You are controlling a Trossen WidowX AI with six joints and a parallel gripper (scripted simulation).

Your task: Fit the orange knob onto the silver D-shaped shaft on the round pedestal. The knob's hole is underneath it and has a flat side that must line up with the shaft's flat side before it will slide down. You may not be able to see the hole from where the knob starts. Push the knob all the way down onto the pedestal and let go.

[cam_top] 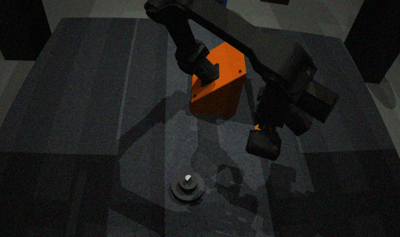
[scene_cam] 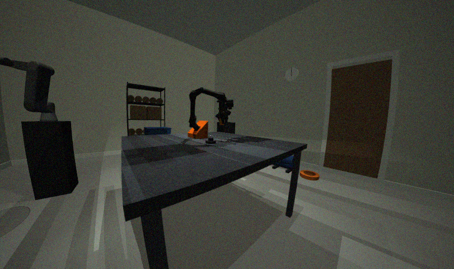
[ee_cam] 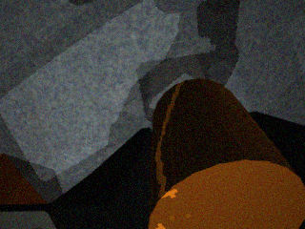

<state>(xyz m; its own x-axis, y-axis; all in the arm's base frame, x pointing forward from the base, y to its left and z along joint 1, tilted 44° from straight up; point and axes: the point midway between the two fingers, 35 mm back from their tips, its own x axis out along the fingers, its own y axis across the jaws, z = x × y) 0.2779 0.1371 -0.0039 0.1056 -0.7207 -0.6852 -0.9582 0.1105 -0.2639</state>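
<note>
My gripper tip is now 3 cm below the orange knob. From my gripper tip the other things lie so: dark round pedestal 4 cm ahead, 15 cm to the right, 12 cm below.
</note>
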